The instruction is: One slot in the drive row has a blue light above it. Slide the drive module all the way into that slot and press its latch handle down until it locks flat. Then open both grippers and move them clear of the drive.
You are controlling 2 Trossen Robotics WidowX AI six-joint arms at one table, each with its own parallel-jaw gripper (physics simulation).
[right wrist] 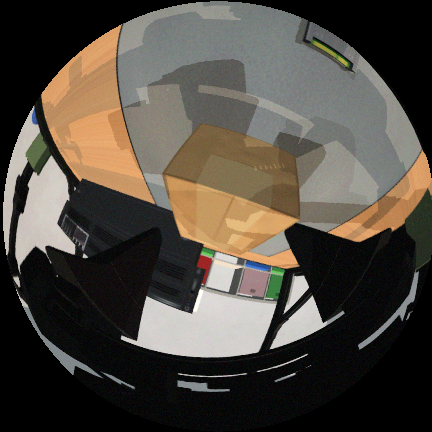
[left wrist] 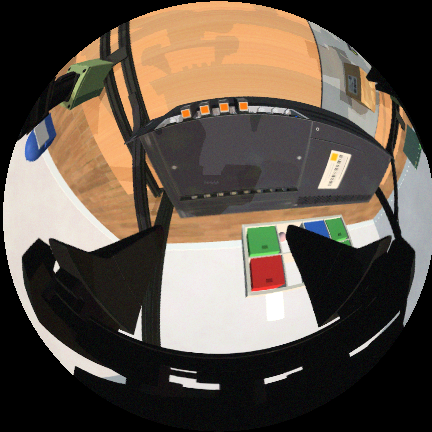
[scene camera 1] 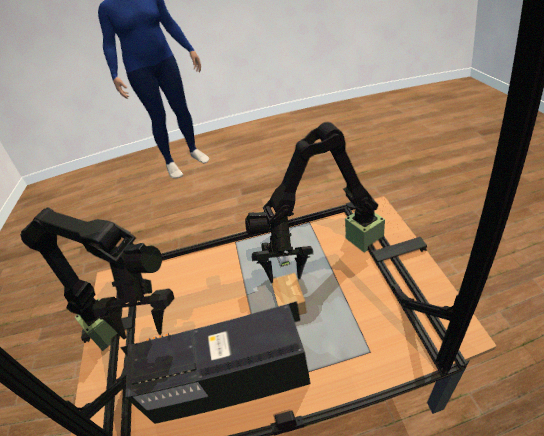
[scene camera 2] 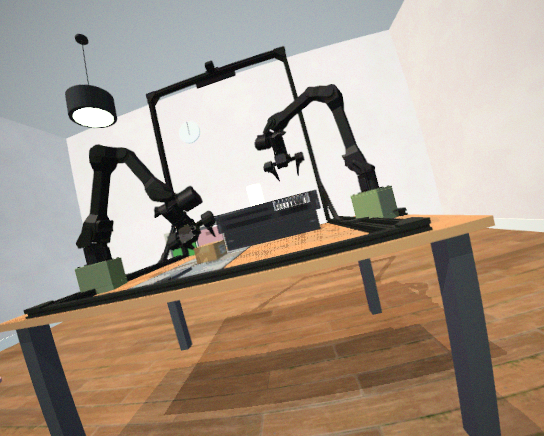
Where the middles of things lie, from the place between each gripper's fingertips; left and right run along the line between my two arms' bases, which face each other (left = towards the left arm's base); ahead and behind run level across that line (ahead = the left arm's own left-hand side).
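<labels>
From my left hand, the cardboard box [scene camera 1: 286,288] is 15 cm ahead, 39 cm to the right and 23 cm below. The grey mat [scene camera 1: 329,332] is 19 cm ahead of my left hand and 42 cm to the right of it, and it is 26 cm below it.
My right gripper is 1 cm to the right of the cardboard box, 3 cm past it and 4 cm above it. Counted from my right hand, the grey mat is 2 cm to the right, 2 cm ahead and 7 cm below.
</labels>
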